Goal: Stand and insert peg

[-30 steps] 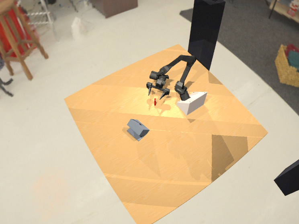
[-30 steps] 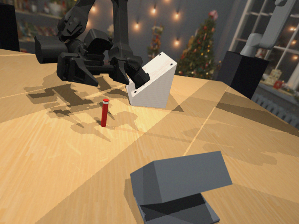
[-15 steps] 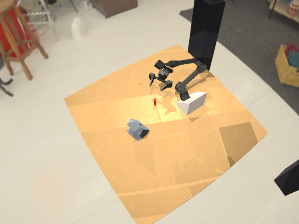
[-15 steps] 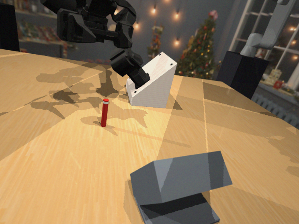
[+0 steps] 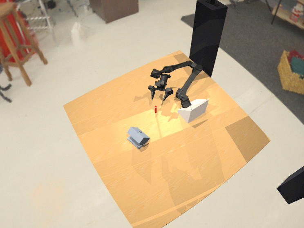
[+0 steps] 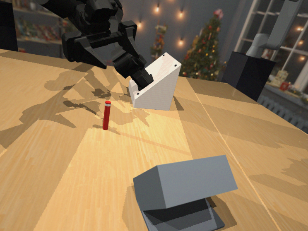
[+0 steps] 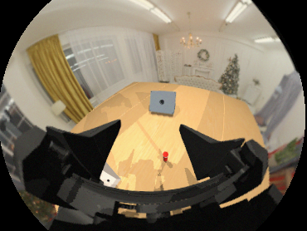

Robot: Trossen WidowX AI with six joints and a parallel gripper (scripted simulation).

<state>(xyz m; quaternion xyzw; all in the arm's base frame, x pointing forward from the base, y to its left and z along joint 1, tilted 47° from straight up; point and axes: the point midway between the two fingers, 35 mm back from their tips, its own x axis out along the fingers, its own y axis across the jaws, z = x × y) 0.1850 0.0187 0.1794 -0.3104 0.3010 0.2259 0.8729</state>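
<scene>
The red peg is 20 mm to the right of my gripper tip and 130 mm below it. Also, from my gripper tip: grey sloped panel (230 mm ahead, 110 mm to the left, 140 mm below).
</scene>
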